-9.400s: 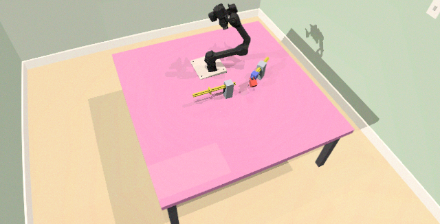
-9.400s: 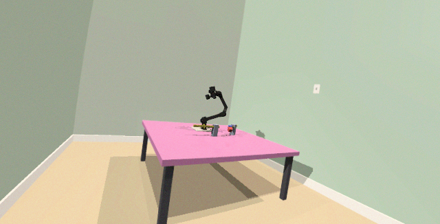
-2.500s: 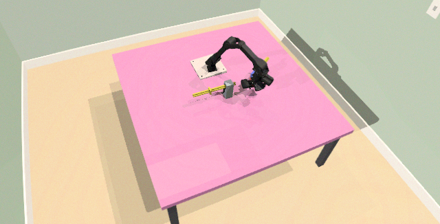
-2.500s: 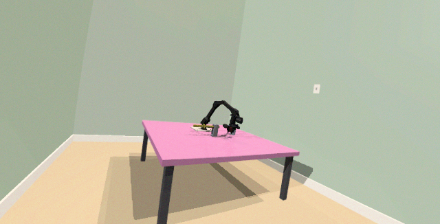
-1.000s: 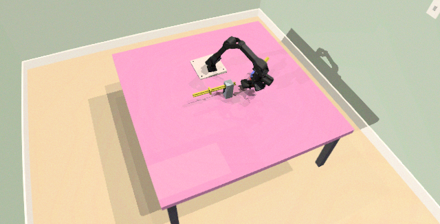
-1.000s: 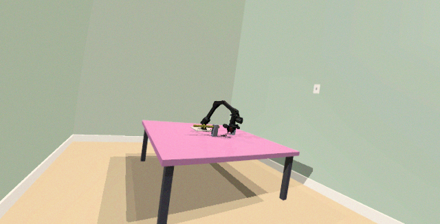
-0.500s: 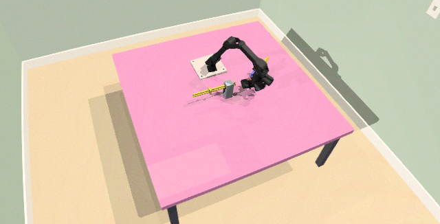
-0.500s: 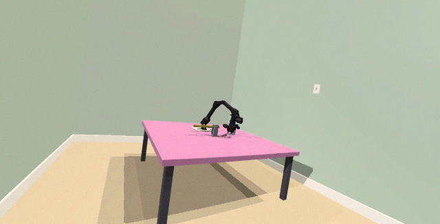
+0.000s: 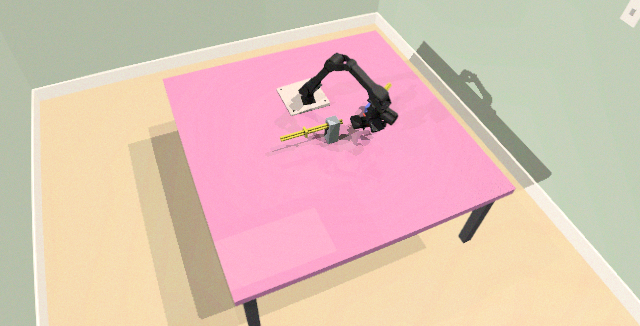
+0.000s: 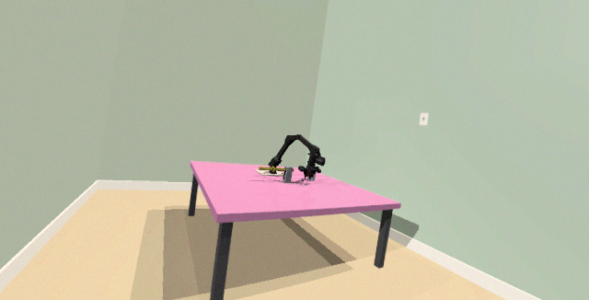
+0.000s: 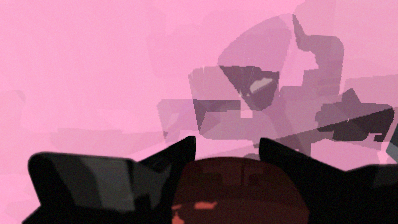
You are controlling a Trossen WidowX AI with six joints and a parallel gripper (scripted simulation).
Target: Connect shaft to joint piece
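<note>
Right now the red square joint piece is 1 cm behind my gripper tip and 5 cm above it.
</note>
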